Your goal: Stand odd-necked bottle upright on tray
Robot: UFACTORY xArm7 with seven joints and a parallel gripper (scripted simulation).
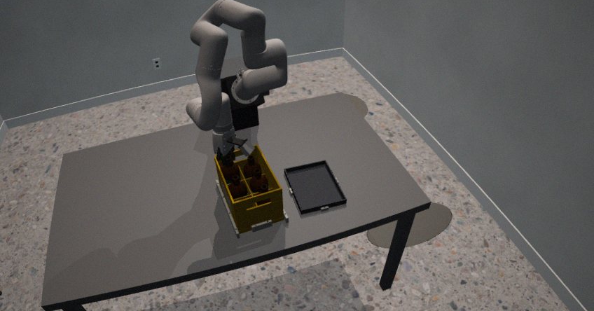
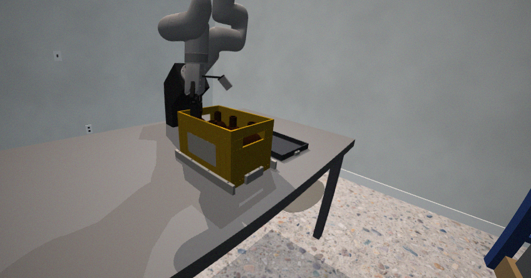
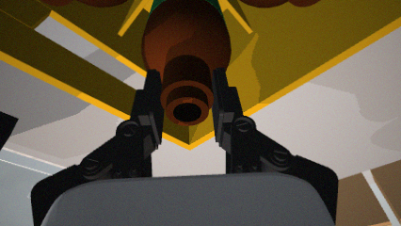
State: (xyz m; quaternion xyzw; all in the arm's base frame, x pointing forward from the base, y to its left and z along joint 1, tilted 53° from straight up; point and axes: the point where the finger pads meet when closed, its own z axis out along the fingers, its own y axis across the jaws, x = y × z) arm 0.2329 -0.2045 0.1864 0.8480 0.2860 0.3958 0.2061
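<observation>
Right now the yellow crate is 100 mm ahead of my hand, 20 mm to the left of it and 100 mm below it. Round my hand: black tray (180 mm ahead, 280 mm to the left, 170 mm below).
</observation>
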